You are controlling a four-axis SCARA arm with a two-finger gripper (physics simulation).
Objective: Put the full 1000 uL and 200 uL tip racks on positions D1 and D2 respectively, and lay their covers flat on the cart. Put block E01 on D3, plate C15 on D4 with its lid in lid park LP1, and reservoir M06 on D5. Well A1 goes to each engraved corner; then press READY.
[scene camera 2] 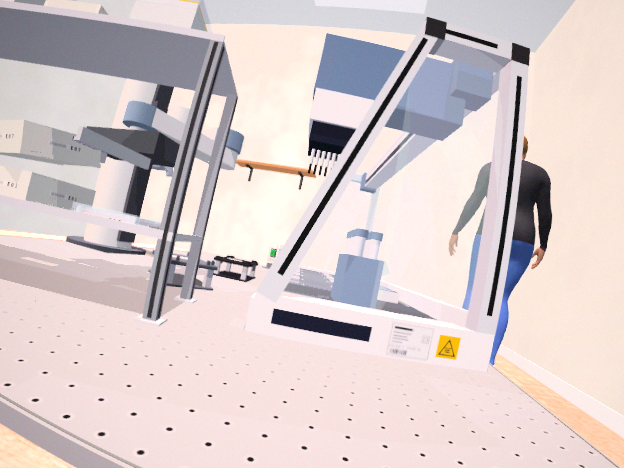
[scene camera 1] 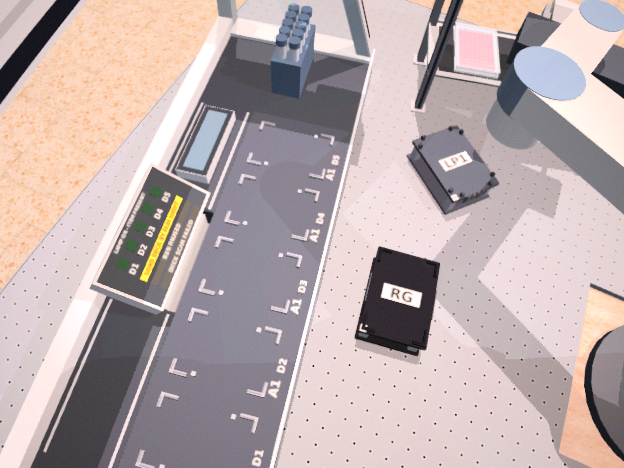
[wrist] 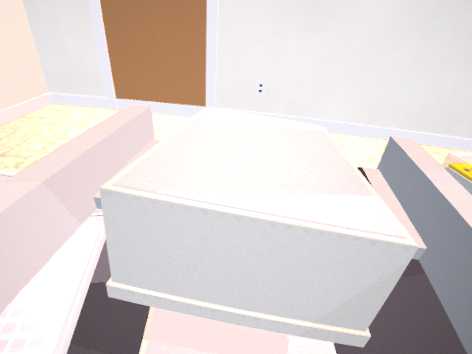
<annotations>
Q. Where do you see a flat white plate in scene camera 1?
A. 476, 48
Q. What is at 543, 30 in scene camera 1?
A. My gripper.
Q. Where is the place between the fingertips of my gripper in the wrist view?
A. At 263, 141
</annotations>
